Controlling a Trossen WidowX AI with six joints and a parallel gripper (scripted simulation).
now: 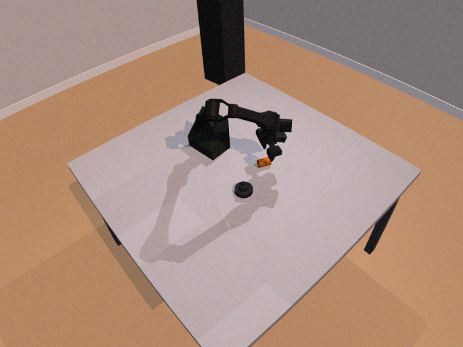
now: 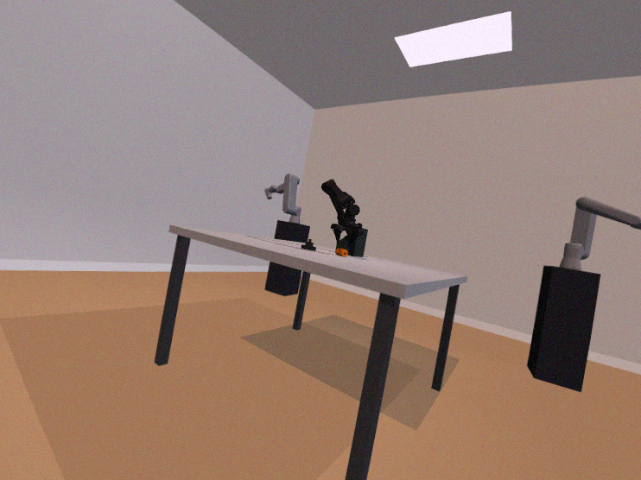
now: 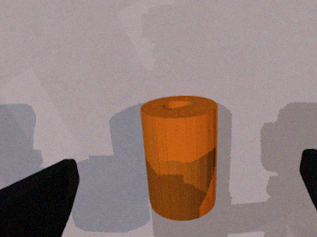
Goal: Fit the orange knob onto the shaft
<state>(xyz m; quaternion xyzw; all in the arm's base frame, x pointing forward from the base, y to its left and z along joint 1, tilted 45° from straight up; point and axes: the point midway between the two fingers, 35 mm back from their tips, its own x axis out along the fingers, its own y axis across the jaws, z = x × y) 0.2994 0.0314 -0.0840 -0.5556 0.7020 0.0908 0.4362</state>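
My gripper tip is now 1 cm past the orange knob, 2 cm to the left of it and 4 cm above it. From my gripper tip the other things lie so: round dark pedestal 2 cm ahead, 21 cm to the right, 3 cm below.
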